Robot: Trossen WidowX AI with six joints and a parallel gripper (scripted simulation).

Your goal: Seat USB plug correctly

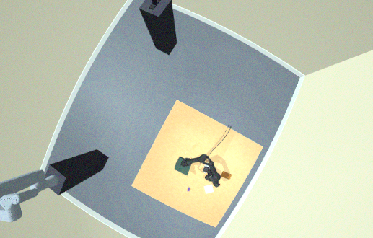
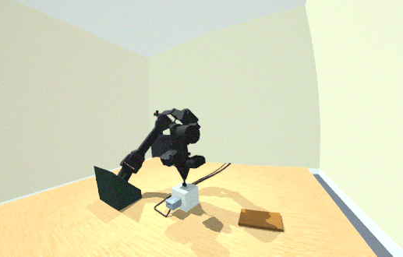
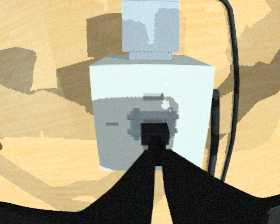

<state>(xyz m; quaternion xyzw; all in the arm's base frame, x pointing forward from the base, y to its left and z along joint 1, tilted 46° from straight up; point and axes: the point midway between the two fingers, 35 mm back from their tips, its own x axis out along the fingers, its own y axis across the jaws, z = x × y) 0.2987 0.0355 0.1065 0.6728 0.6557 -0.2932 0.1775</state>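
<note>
Right now my gripper tip is 20 mm above the dark USB plug. From my gripper tip the other things lie so: purple object: 50 mm behind, 400 mm to the right, 100 mm below; then pale flat patch: 180 mm ahead, 270 mm to the right, 100 mm below; then flat orange pad: 280 mm ahead, 10 mm to the left, 100 mm below.
</note>
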